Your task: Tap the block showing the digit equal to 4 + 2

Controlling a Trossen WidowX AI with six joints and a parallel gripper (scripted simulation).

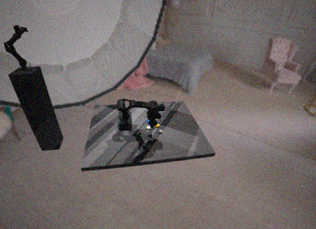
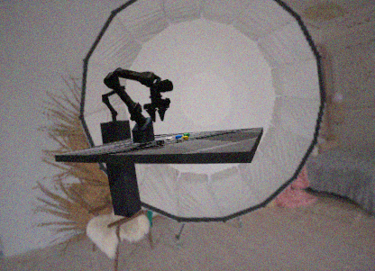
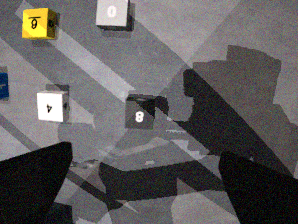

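My gripper tip is now 130 mm to the right of the yellow block, 120 mm above it and 90 mm short of it. From my gripper tip the other things lie so: blue block: 200 mm to the left, 120 mm below, 20 mm ahead; white block: 120 mm below, 110 mm to the left, 10 mm behind; dark grey block: 120 mm below, 10 mm to the left, 10 mm behind.
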